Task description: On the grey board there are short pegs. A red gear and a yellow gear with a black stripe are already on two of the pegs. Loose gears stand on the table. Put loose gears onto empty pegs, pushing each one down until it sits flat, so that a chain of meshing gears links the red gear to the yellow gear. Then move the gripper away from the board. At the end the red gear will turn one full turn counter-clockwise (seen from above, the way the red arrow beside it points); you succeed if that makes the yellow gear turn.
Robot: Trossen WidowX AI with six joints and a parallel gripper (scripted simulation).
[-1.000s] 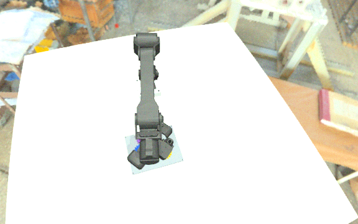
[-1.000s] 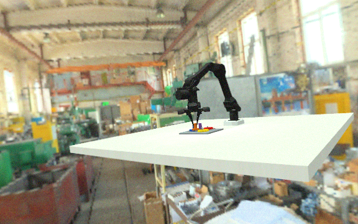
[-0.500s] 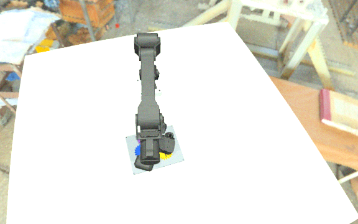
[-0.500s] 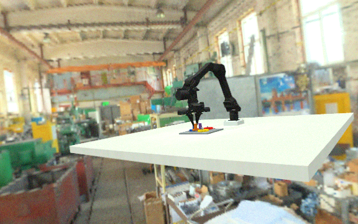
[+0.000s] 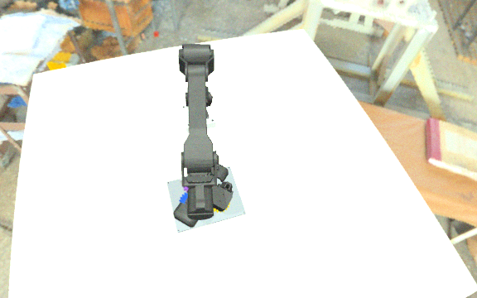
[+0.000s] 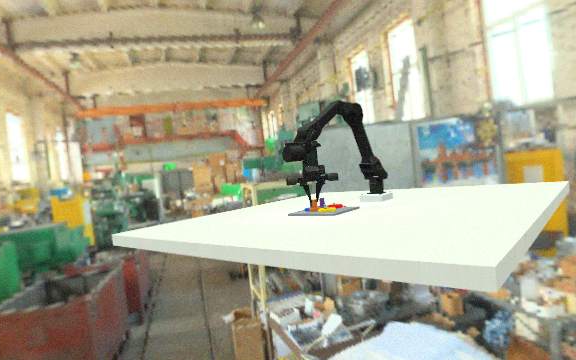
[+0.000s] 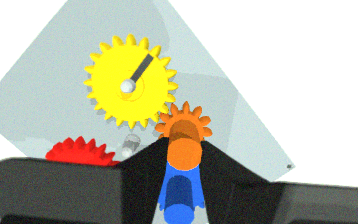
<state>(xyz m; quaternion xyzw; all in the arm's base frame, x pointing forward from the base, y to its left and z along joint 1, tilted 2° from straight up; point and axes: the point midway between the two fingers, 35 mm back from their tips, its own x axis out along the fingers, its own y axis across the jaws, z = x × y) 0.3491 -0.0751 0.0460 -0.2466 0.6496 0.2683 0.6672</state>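
Now: the orange gear 1 cm below my gripper tip. From my gripper tip the other things lie so: blue gear 3 cm to the right, 3 cm behind, 2 cm below; then purple gear 8 cm behind, 2 cm to the right, 2 cm below; then yellow gear 5 cm to the left, 2 cm below, 1 cm behind.
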